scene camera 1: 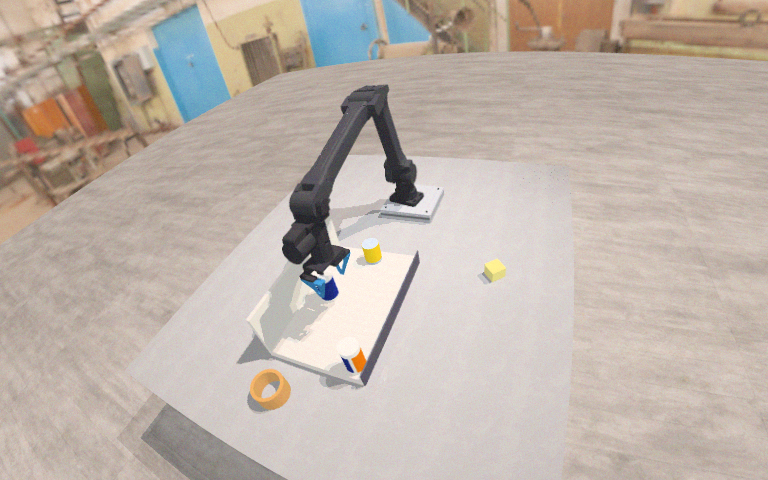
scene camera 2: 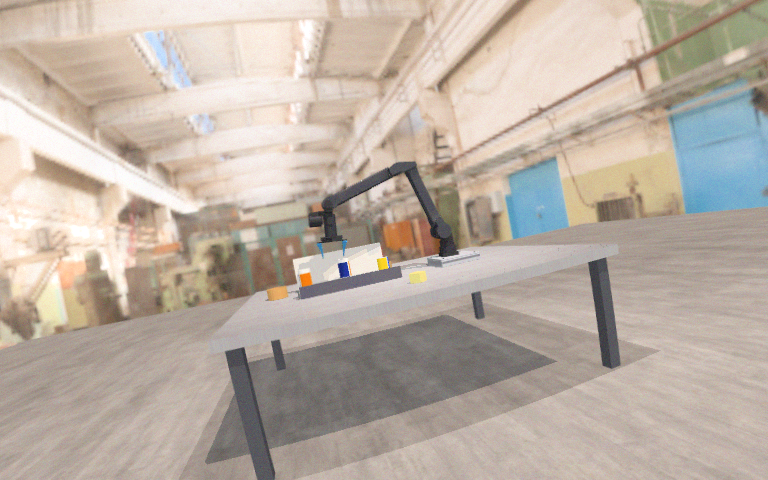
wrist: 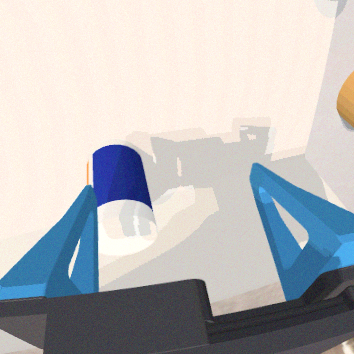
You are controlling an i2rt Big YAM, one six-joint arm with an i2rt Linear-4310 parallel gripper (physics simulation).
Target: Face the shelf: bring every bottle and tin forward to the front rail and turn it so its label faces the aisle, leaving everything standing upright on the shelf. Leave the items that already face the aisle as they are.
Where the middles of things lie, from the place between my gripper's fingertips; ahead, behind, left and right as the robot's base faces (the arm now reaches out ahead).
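Scene:
There's a dark front rail [scene camera 2: 355,281], and that one is 12 cm below my hand, 13 cm to the left of it and 7 cm behind it. The cream shelf [scene camera 1: 271,316] is 7 cm below my hand, 4 cm behind it and 2 cm to the right of it. As for the cream shelf tray [scene camera 1: 367,292], it's 14 cm below my hand, 4 cm behind it and 1 cm to the right of it.

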